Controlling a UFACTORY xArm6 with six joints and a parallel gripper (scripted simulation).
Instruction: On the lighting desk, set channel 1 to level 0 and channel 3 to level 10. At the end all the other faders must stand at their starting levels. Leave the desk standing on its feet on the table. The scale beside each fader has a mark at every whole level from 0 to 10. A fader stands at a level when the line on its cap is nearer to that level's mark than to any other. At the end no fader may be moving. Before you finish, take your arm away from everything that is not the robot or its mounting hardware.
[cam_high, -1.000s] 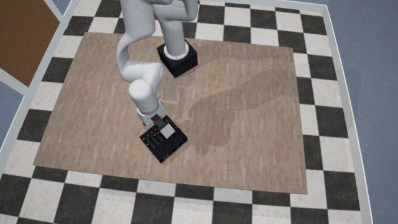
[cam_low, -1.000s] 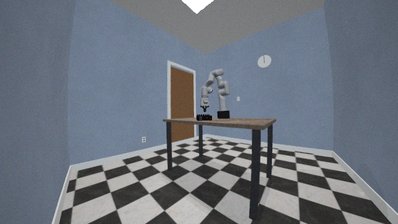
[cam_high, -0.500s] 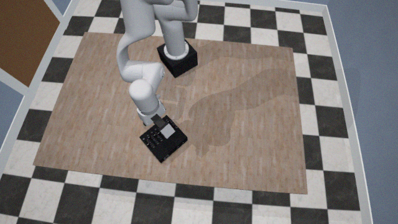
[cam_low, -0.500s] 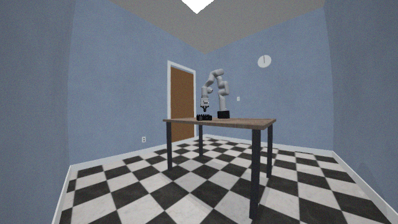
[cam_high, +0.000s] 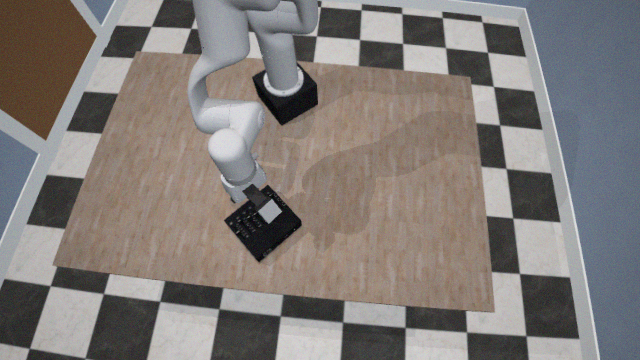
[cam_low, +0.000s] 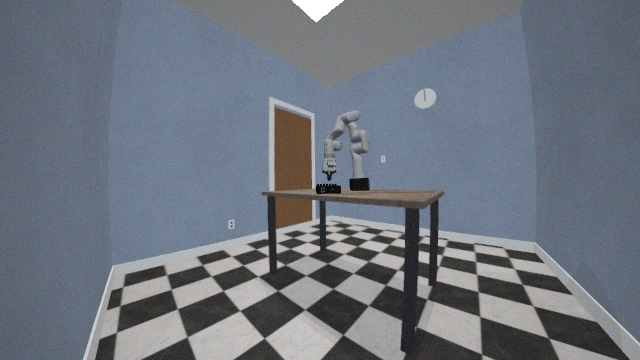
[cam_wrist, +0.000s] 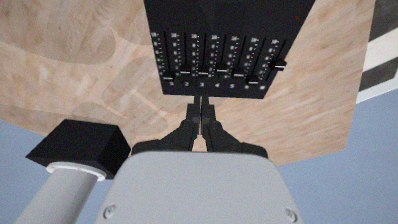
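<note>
The channel 3 cap is 20 mm ahead of my hand, 20 mm to the left of it and 50 mm below it. Also, from my hand: channel 1 fader cap 10 mm behind, 40 mm to the left, 50 mm below; channel 2 cap 10 mm ahead, 30 mm to the left, 50 mm below.
</note>
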